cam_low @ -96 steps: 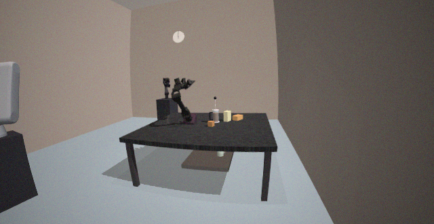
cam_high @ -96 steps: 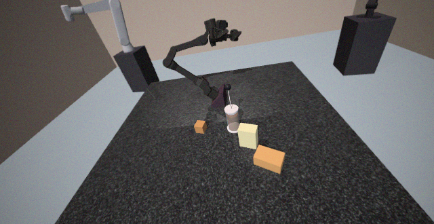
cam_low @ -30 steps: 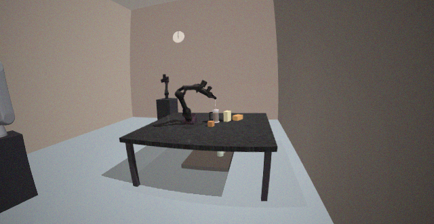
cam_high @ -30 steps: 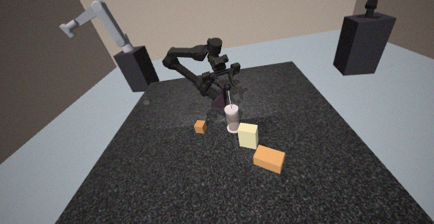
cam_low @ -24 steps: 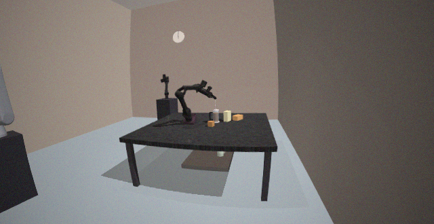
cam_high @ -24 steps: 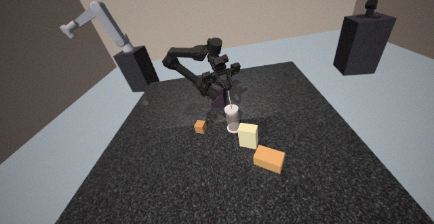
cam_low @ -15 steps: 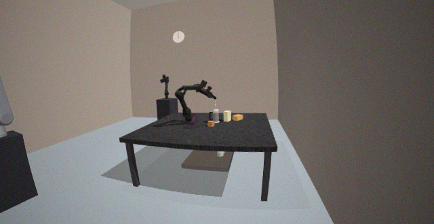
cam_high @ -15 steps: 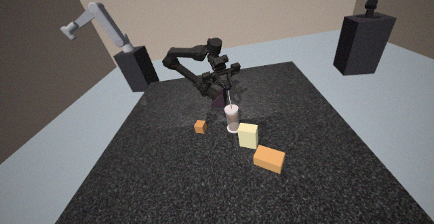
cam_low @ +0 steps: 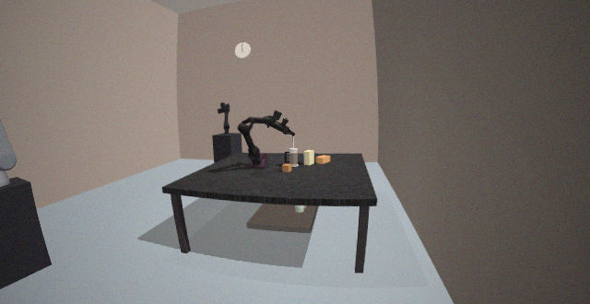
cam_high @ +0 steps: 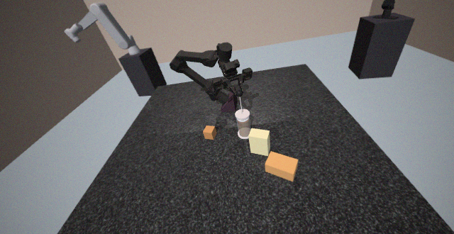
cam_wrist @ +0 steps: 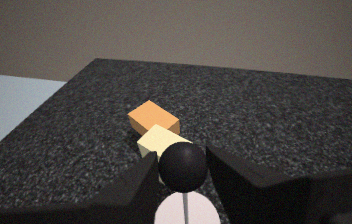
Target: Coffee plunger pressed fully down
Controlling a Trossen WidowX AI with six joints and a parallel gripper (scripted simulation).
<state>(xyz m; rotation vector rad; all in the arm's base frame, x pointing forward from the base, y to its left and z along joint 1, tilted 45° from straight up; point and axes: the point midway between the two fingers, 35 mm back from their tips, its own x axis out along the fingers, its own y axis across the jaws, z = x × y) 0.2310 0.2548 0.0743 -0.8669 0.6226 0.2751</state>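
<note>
My gripper tip is now 13 cm above the coffee press, 2 cm past it and 1 cm to the left of it. Also, from my gripper tip: pale yellow block: 20 cm below, 10 cm ahead, 7 cm to the left; orange cube: 23 cm below, 19 cm to the right; large orange block: 23 cm below, 20 cm ahead, 16 cm to the left.
</note>
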